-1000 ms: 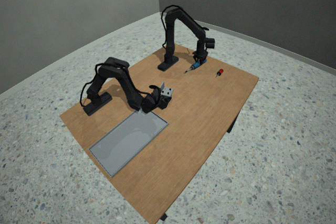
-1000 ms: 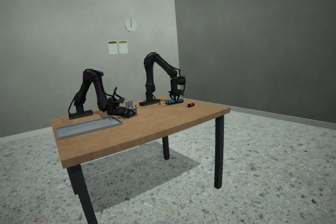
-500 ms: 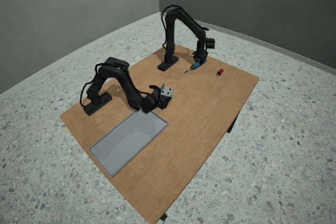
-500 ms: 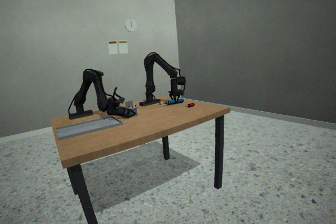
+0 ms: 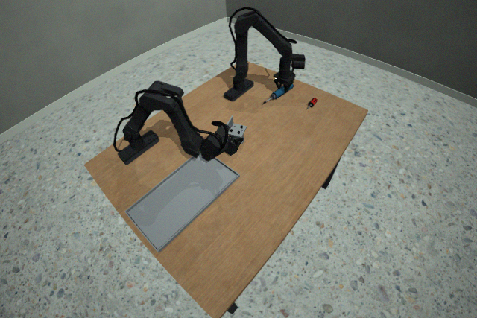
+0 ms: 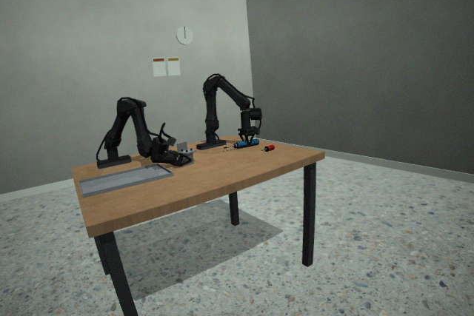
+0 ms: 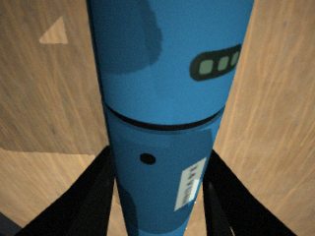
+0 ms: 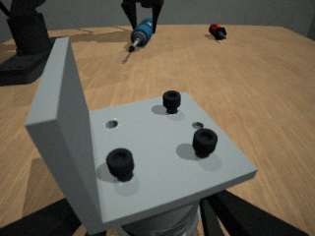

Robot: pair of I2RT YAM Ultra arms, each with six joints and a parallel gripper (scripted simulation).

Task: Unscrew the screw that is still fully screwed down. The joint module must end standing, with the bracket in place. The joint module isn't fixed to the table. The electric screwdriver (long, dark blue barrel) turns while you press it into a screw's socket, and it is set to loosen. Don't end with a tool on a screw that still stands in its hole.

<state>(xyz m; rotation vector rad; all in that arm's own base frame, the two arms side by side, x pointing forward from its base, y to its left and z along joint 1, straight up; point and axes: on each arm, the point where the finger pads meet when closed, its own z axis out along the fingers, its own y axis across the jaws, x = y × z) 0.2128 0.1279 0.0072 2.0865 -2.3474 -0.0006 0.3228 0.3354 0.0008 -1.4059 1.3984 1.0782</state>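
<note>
My right hand is 10 mm below the joint module. Round my right hand: grey L-shaped bracket: 50 mm above; flat grey tray: 70 mm ahead, 350 mm to the right, 20 mm below; screw: 80 mm behind, 270 mm to the left.
</note>
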